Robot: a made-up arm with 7 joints.
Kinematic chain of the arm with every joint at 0, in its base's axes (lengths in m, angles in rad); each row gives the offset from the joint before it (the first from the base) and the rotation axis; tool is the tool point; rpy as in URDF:
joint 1: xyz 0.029 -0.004 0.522 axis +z
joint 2: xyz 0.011 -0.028 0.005 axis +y
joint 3: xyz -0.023 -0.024 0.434 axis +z
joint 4: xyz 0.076 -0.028 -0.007 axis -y
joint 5: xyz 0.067 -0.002 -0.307 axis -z
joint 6: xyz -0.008 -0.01 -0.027 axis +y
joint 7: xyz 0.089 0 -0.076 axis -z
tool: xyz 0.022 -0.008 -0.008 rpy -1.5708 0 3.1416
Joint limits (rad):
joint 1: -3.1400..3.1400
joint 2: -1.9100..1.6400
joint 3: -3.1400..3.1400
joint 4: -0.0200..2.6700
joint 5: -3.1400..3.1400
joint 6: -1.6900..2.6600
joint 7: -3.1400..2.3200
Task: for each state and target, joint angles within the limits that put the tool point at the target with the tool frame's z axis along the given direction. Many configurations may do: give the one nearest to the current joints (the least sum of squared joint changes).
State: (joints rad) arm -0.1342 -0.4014 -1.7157 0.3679 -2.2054 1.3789 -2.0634
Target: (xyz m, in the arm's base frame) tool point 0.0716 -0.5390 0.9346 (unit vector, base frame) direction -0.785 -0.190 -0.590
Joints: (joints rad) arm 0.1926 0.3223 -1.7250 1.1451 -2.3029 1.4803 -2.6727
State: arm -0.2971 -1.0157 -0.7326 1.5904 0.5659 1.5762 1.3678
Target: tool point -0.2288 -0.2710 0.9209 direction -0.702 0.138 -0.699
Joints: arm -0.2025 -1.2547 -0.6394 1.4552 0.3939 2.2027 1.2154
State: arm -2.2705 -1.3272 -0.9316 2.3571 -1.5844 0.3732 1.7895
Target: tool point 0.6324 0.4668 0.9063 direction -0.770 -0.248 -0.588
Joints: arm -2.9613 -1.3013 -0.7046 2.2973 -1.1874 1.2250 1.9616
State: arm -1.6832 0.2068 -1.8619 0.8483 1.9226 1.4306 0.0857
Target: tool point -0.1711 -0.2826 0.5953 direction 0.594 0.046 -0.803
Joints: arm -1.1232 -0.0785 -1.2148 0.3184 1.8151 1.8147 -0.7066
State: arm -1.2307 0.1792 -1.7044 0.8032 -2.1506 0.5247 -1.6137
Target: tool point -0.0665 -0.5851 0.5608 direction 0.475 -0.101 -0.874
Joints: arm -0.8394 0.6845 -0.9911 1.0926 -1.9906 0.4157 -1.4658
